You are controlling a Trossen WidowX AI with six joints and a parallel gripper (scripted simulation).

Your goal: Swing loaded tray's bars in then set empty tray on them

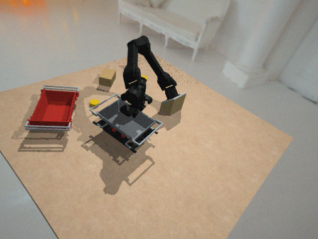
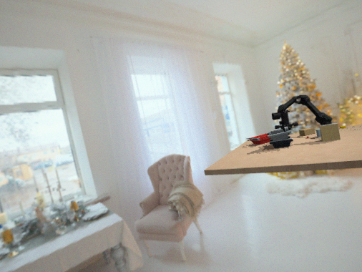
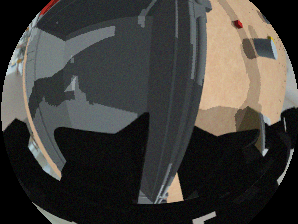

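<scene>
My gripper tip is now 70 mm short of the grey tray, 20 mm to the right of it and 30 mm below it. Also, from my gripper tip: cardboard box 110 mm behind, 460 mm to the right, 60 mm below; small red block 130 mm behind, 230 mm to the right, 80 mm below.
</scene>
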